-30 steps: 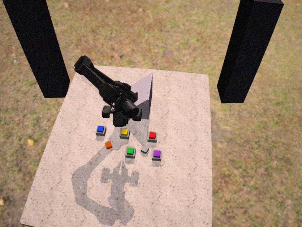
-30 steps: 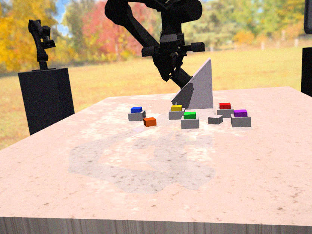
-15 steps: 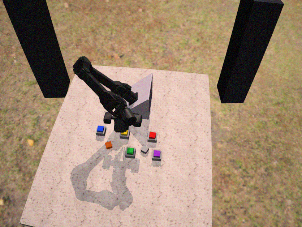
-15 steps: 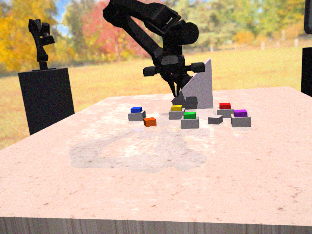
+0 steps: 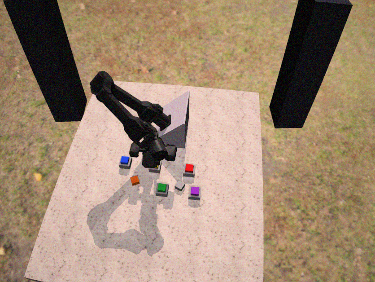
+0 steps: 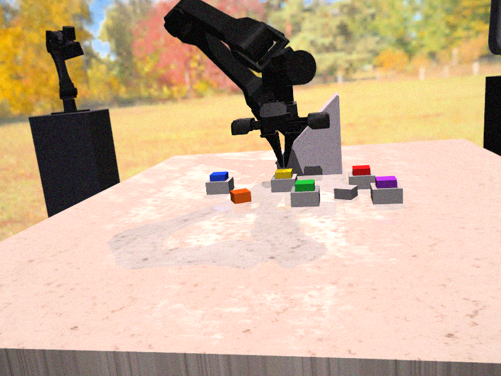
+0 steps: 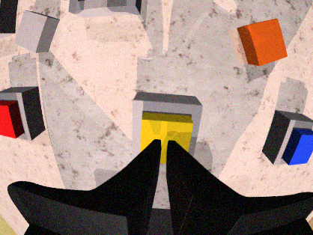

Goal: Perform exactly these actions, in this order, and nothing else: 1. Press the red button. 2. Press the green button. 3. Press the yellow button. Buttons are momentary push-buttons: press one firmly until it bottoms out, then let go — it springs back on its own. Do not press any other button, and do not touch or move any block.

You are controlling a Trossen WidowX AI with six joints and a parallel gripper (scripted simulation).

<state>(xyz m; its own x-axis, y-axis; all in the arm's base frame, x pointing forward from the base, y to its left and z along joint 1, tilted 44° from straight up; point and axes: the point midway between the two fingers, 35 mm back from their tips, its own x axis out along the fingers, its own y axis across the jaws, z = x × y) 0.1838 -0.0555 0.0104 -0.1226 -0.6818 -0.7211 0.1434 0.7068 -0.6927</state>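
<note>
Right now the green button is 11 cm ahead of my gripper tip, 3 cm to the left of it and 1 cm below it. Also, from my gripper tip: orange block (6 cm ahead, 9 cm to the right, 4 cm below); blue button (3 cm behind, 13 cm to the right, 1 cm below); yellow button (1 cm below).
</note>
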